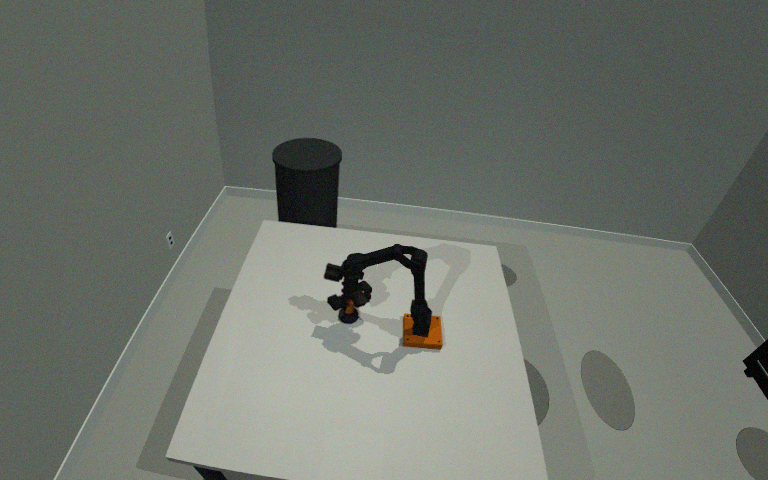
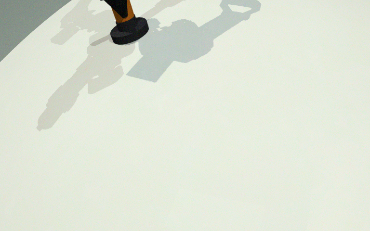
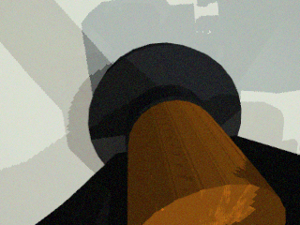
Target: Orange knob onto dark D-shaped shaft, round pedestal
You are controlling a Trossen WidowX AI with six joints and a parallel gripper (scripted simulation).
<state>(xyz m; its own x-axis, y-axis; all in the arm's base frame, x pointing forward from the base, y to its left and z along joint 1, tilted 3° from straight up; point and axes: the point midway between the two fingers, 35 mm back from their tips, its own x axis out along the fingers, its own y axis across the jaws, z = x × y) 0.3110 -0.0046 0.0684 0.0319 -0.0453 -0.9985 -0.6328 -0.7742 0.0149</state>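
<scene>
My gripper tip is now 20 mm below the orange knob. From my gripper tip the other things lie so: dark round pedestal 20 mm below.
</scene>
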